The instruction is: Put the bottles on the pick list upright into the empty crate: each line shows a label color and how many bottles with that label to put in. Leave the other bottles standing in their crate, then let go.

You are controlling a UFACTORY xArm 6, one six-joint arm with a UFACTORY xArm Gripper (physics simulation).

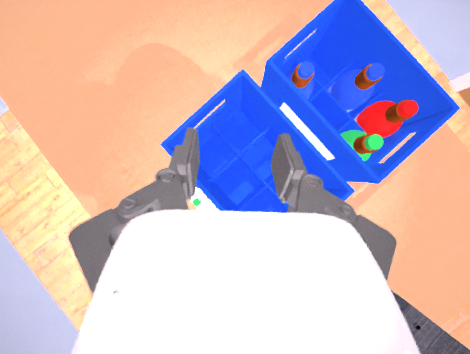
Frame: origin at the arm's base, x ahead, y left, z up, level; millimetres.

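Seen in the pictures: gripper, fingertip midpoint: [237, 146].
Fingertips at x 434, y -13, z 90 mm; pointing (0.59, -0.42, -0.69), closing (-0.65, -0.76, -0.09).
Observation:
Offsets run from my fingertips to a thing's top centre. "spot": to the spot under its first point. Level surfaces: height alone.
My gripper [237, 146] is open and empty, above the empty crate. That blue crate @[spot: dx +108, dy -70, dz -172 mm] [230, 87] has dividers, and no bottle shows in its visible compartments; its near end is hidden by my gripper body. The second blue crate @[dx -28, dy -245, dz -167 mm] [425, 90] stands to the upper right, holding upright brown-necked bottles: a blue-label bottle @[dx +54, dy -195, dz -179 mm] [300, 79] at the left, another blue-label bottle @[dx -24, dy -288, dz -179 mm] [352, 91], a red-label bottle @[dx -109, dy -292, dz -179 mm] [375, 120] and a green-label bottle @[dx -118, dy -208, dz -179 mm] [371, 144]. Part of the white pick list @[dx -11, dy +120, dz -340 mm] [207, 200] with a green square shows beside the left finger; its text is hidden.
The two crates stand close together at a slight angle, with high walls. A white strip @[spot: dx -33, dy -152, dz -235 mm] [307, 131] lies along the facing side between them. A dark grey block [427, 322] is at the lower right. The orange table top @[dz -342 mm] [65, 95] ends at a light wooden floor [35, 210] on the left.

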